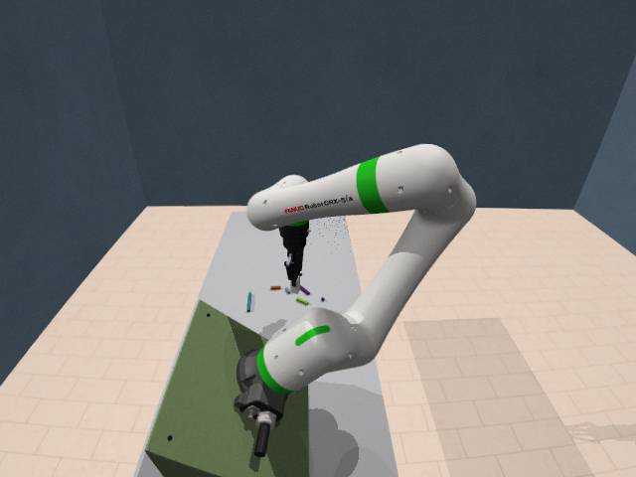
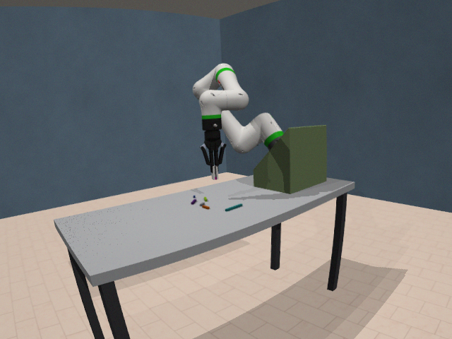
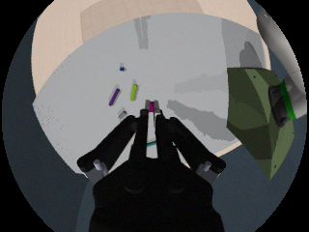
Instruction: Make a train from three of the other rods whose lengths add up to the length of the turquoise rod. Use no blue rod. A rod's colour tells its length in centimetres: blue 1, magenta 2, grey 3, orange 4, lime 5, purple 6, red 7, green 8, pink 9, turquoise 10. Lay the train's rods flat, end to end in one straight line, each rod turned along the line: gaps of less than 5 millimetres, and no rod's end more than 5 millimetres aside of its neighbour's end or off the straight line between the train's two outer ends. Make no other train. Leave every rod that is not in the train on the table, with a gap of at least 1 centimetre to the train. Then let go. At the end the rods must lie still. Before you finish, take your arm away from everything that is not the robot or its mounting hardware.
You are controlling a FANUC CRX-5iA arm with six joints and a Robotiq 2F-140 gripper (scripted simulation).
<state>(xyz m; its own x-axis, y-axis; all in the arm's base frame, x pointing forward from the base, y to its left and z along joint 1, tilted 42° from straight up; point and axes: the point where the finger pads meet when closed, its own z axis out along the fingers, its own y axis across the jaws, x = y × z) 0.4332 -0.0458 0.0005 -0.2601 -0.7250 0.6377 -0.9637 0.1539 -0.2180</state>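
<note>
Right now the lime rod is 130 mm below my hand, 50 mm ahead of it and 20 mm to the right of it. The rest, counted from my hand: grey rod: 130 mm below, 110 mm ahead, 40 mm to the left; magenta rod: 30 mm below; purple rod: 130 mm below, 120 mm ahead, 20 mm to the right.
</note>
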